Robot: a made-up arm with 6 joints.
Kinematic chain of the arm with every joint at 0, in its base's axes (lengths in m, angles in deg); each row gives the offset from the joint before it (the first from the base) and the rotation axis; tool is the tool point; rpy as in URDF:
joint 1: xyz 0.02 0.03 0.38 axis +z
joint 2: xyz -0.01 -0.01 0 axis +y
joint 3: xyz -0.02 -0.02 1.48 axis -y
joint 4: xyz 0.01 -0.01 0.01 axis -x
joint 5: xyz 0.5 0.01 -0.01 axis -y
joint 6: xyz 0 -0.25 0 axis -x
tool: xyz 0.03 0.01 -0.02 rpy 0 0 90
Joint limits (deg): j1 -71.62..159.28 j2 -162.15..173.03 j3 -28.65..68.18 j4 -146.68..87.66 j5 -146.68..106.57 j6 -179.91..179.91
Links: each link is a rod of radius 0.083 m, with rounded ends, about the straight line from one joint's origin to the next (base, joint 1, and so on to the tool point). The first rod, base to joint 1, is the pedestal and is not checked.
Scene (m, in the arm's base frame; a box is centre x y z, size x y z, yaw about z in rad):
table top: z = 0
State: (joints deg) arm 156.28 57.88 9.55 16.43 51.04 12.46
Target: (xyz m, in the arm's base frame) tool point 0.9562 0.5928 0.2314
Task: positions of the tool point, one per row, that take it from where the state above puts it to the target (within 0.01 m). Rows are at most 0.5 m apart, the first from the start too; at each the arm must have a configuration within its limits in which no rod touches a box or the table.
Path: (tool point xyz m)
1: -1.0691 1.2417 0.6968
2: -0.6886 1.4299 0.5804
3: -0.2887 1.4946 0.4798
4: 0.0908 1.4443 0.3965
5: 0.4181 1.3003 0.3313
6: 0.6739 1.0912 0.2831
7: 0.8516 0.8469 0.2508
8: 0.9562 0.5928 0.2314

